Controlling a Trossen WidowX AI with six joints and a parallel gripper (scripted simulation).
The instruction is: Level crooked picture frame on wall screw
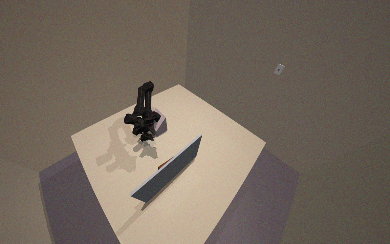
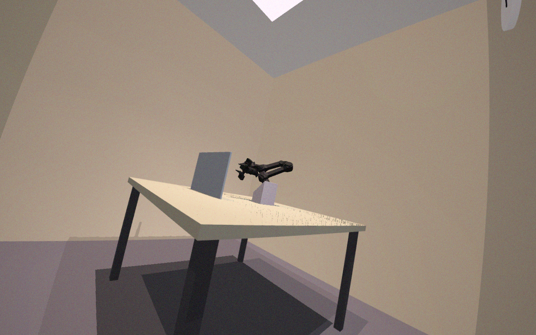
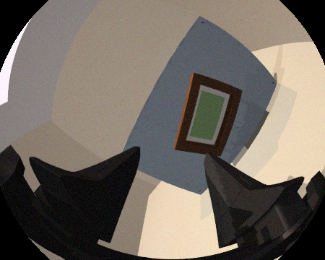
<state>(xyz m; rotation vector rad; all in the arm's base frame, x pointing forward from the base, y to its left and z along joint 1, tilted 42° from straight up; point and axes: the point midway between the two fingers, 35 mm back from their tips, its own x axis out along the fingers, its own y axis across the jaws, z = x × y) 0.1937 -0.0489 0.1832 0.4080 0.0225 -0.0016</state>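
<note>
Now: the picture frame 200 mm ahead of my gripper tip, 20 mm to the right of it and 90 mm below it. Also, from my gripper tip: wall panel (210 mm ahead, 20 mm to the right, 90 mm below).
</note>
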